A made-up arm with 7 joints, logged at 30 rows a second.
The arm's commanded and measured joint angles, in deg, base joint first. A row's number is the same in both.
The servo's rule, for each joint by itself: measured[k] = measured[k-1] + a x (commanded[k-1-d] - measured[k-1]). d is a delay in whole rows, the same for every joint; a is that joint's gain. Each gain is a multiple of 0.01, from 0.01 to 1. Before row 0 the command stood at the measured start. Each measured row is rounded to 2 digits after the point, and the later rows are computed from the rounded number. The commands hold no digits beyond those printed.
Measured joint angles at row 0:
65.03 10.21 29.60 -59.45 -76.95 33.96 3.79
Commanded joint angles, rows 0 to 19:
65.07 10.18 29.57 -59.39 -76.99 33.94 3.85
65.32 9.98 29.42 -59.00 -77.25 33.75 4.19
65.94 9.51 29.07 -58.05 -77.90 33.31 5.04
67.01 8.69 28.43 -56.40 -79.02 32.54 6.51
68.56 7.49 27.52 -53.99 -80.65 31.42 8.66
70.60 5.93 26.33 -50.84 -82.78 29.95 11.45
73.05 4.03 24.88 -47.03 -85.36 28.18 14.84
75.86 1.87 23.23 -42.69 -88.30 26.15 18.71
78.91 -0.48 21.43 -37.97 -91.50 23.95 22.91
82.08 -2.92 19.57 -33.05 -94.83 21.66 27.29
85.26 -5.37 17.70 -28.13 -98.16 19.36 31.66
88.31 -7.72 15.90 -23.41 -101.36 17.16 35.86
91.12 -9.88 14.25 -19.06 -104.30 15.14 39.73
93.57 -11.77 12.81 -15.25 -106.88 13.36 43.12
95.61 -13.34 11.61 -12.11 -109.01 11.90 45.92
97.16 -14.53 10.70 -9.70 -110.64 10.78 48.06
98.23 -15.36 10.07 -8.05 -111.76 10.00 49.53
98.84 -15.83 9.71 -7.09 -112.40 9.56 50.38
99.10 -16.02 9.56 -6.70 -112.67 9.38 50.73
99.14 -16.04 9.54 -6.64 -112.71 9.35 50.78
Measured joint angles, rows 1 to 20:
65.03 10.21 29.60 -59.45 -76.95 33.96 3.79
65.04 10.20 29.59 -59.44 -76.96 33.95 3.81
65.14 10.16 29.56 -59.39 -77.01 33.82 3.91
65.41 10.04 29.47 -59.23 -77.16 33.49 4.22
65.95 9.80 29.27 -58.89 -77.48 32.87 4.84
66.84 9.38 28.94 -58.30 -78.02 31.93 5.87
68.12 8.76 28.44 -57.40 -78.83 30.64 7.38
69.80 7.91 27.76 -56.16 -79.94 29.04 9.39
71.86 6.82 26.90 -54.54 -81.36 27.16 11.91
74.26 5.51 25.86 -52.55 -83.08 25.07 14.88
76.92 3.99 24.66 -50.21 -85.08 22.85 18.23
79.76 2.31 23.34 -47.56 -87.30 20.58 21.86
82.67 0.50 21.93 -44.66 -89.69 18.36 25.64
85.54 -1.37 20.47 -41.59 -92.17 16.27 29.44
88.27 -3.24 19.01 -38.43 -94.67 14.38 33.13
90.77 -5.06 17.60 -35.27 -97.11 12.77 36.58
92.94 -6.76 16.29 -32.20 -99.41 11.48 39.68
94.74 -8.31 15.11 -29.30 -101.51 10.52 42.34
96.13 -9.66 14.08 -26.63 -103.36 9.90 44.51
97.14 -10.80 13.22 -24.24 -104.94 9.56 46.19
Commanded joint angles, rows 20 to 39:
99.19 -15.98 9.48 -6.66 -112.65 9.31 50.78
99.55 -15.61 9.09 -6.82 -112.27 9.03 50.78
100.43 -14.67 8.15 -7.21 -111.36 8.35 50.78
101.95 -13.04 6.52 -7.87 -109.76 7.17 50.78
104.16 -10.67 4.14 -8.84 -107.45 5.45 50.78
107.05 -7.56 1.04 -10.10 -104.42 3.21 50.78
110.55 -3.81 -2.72 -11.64 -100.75 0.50 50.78
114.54 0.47 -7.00 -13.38 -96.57 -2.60 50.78
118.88 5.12 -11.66 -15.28 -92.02 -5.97 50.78
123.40 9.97 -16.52 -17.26 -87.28 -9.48 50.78
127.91 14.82 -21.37 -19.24 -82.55 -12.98 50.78
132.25 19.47 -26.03 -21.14 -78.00 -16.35 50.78
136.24 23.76 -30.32 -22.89 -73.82 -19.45 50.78
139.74 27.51 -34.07 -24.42 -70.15 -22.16 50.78
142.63 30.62 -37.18 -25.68 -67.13 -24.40 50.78
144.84 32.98 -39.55 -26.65 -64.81 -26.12 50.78
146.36 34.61 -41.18 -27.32 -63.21 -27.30 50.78
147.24 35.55 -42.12 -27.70 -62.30 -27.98 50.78
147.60 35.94 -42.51 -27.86 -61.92 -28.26 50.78
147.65 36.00 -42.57 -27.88 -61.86 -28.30 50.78
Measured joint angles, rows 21 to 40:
97.82 -11.74 12.52 -22.13 -106.26 9.42 47.43
98.29 -12.50 11.94 -20.27 -107.35 9.35 48.33
98.72 -13.06 11.40 -18.66 -108.19 9.14 48.99
99.30 -13.35 10.78 -17.29 -108.73 8.63 49.47
100.20 -13.29 9.97 -16.16 -108.91 7.68 49.82
101.55 -12.82 8.86 -15.28 -108.66 6.23 50.08
103.42 -11.87 7.37 -14.66 -107.94 4.27 50.27
105.84 -10.42 5.45 -14.30 -106.72 1.82 50.41
108.80 -8.46 3.08 -14.19 -104.99 -1.05 50.51
112.23 -6.02 0.28 -14.32 -102.79 -4.25 50.58
116.03 -3.14 -2.91 -14.67 -100.15 -7.65 50.63
120.07 0.09 -6.42 -15.22 -97.16 -11.11 50.67
124.21 3.58 -10.15 -15.93 -93.90 -14.52 50.70
128.30 7.21 -13.98 -16.77 -90.49 -17.72 50.72
132.19 10.86 -17.80 -17.69 -87.03 -20.61 50.74
135.74 14.42 -21.48 -18.65 -83.65 -23.07 50.75
138.83 17.76 -24.91 -19.61 -80.45 -25.05 50.76
141.39 20.79 -28.00 -20.54 -77.52 -26.51 50.77
143.38 23.45 -30.68 -21.40 -74.93 -27.47 50.77
144.81 25.70 -32.93 -22.18 -72.72 -27.98 50.77

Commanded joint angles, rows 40 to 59:
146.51 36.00 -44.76 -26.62 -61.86 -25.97 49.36
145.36 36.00 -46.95 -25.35 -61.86 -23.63 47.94
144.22 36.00 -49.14 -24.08 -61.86 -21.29 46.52
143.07 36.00 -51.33 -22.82 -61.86 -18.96 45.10
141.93 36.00 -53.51 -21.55 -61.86 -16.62 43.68
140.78 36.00 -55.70 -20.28 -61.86 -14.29 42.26
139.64 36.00 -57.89 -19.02 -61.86 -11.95 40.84
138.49 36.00 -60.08 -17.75 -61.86 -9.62 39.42
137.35 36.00 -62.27 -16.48 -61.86 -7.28 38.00
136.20 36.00 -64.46 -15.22 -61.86 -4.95 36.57
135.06 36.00 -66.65 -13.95 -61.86 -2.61 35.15
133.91 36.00 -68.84 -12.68 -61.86 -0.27 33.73
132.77 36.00 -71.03 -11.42 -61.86 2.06 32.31
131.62 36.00 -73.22 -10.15 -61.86 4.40 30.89
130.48 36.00 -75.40 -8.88 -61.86 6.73 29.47
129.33 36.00 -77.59 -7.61 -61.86 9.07 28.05
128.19 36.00 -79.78 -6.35 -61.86 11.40 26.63
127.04 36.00 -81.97 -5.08 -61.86 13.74 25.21
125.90 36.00 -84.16 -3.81 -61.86 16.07 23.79
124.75 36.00 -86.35 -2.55 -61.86 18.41 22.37
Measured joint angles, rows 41 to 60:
145.78 27.55 -34.76 -22.86 -70.87 -28.19 50.77
146.03 29.07 -36.66 -23.31 -69.34 -26.75 50.39
145.80 30.32 -38.62 -23.55 -68.07 -24.72 49.73
145.26 31.34 -40.62 -23.61 -67.01 -22.49 48.86
144.52 32.18 -42.65 -23.52 -66.13 -20.20 47.84
143.64 32.87 -44.71 -23.28 -65.40 -17.87 46.72
142.67 33.43 -46.80 -22.92 -64.80 -15.54 45.52
141.64 33.89 -48.91 -22.45 -64.30 -13.21 44.26
140.57 34.27 -51.03 -21.89 -63.89 -10.88 42.95
139.48 34.58 -53.17 -21.24 -63.54 -8.54 41.61
138.36 34.84 -55.32 -20.52 -63.25 -6.21 40.25
137.24 35.05 -57.47 -19.73 -63.01 -3.87 38.87
136.11 35.22 -59.63 -18.88 -62.81 -1.53 37.48
134.97 35.36 -61.80 -17.98 -62.65 0.80 36.08
133.83 35.48 -63.97 -17.04 -62.52 3.14 34.68
132.69 35.57 -66.14 -16.06 -62.41 5.47 33.27
131.55 35.65 -68.32 -15.05 -62.32 7.81 31.86
130.41 35.71 -70.50 -14.01 -62.24 10.14 30.45
129.26 35.76 -72.68 -12.94 -62.18 12.48 29.04
128.12 35.80 -74.86 -11.84 -62.13 14.81 27.62

